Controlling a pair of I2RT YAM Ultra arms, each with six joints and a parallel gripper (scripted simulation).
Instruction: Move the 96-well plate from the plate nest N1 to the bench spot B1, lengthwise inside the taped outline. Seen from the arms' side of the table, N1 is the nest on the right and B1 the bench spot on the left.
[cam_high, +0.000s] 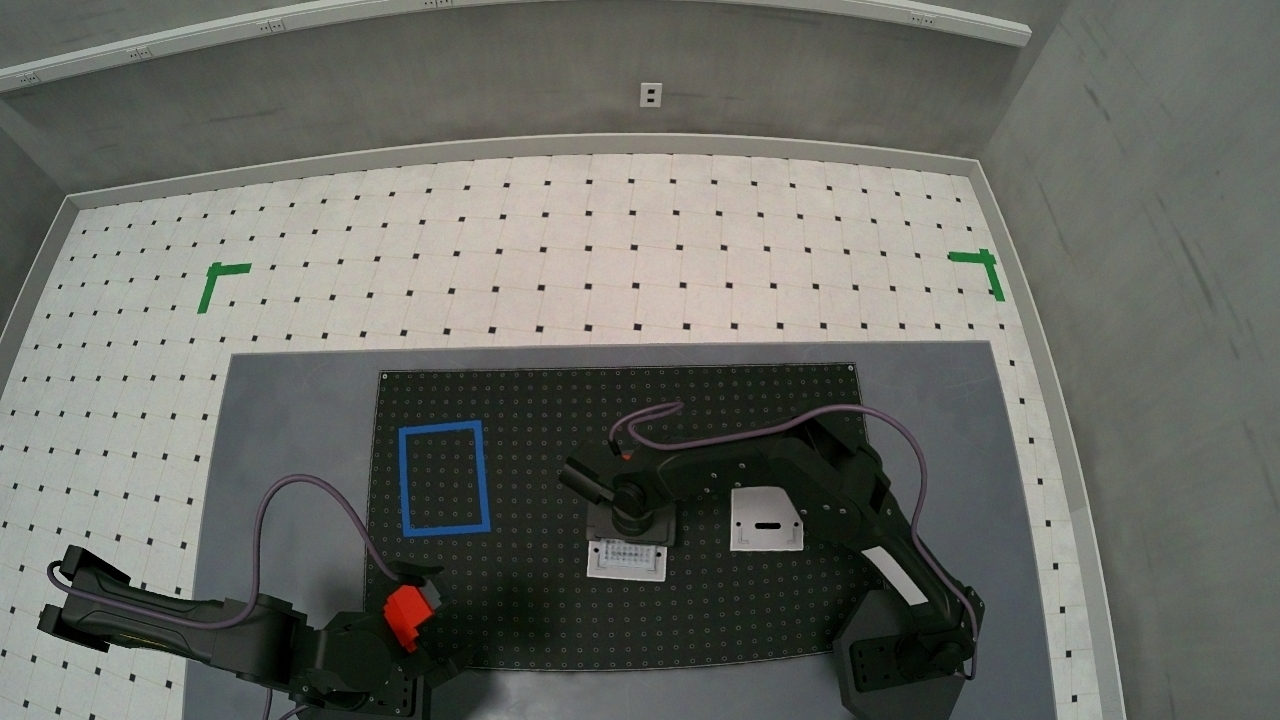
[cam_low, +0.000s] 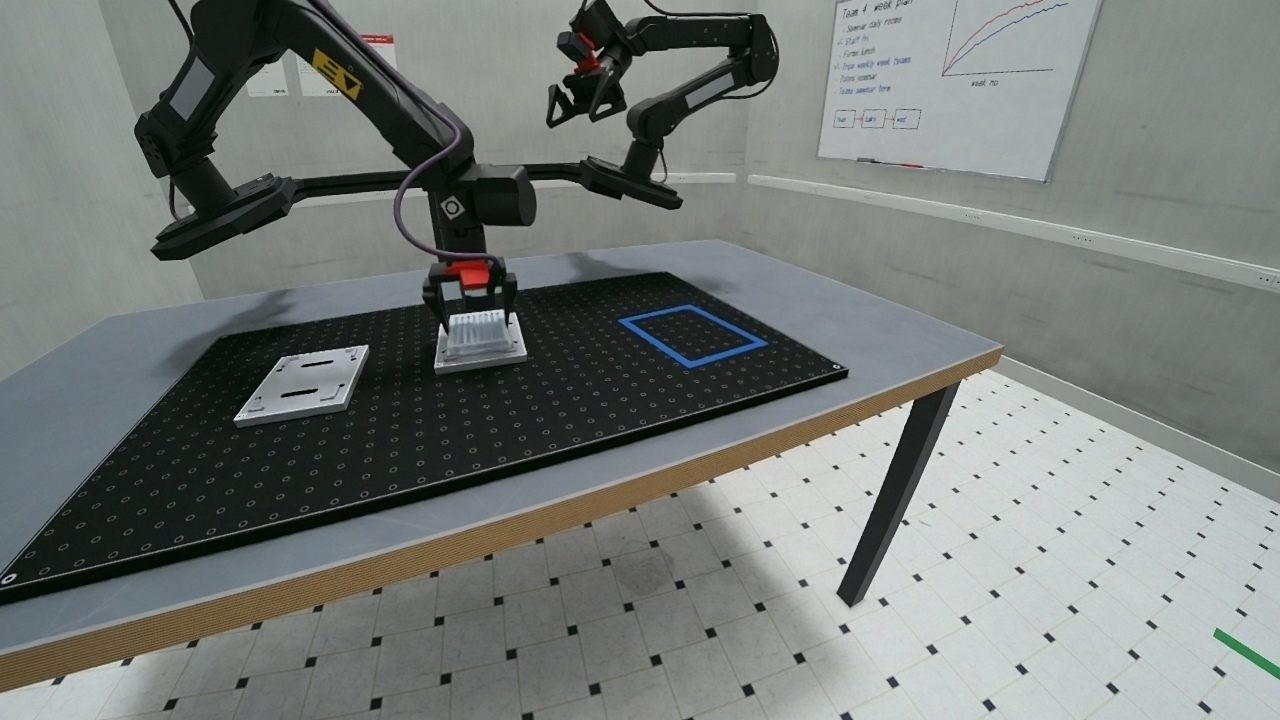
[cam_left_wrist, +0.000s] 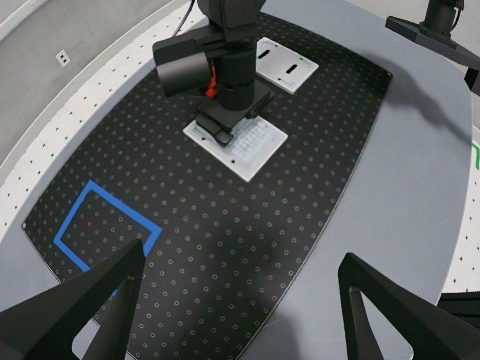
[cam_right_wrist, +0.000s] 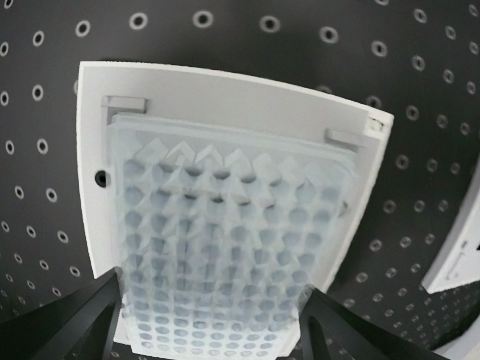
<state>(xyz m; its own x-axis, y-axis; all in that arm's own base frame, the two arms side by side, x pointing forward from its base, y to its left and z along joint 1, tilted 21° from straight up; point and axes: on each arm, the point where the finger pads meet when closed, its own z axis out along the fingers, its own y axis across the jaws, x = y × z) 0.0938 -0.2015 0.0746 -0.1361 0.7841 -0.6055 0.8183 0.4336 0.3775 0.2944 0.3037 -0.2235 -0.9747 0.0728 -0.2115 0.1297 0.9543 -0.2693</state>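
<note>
Now: right hand 10 mm above the clear 96-well plate. Also, from my right hand: white plate nest (20 mm below).
Right now my left hand is 150 mm short of the clear 96-well plate, 210 mm to the left of it and 300 mm above it. Round my left hand: white plate nest (150 mm ahead, 210 mm to the right, 310 mm below).
</note>
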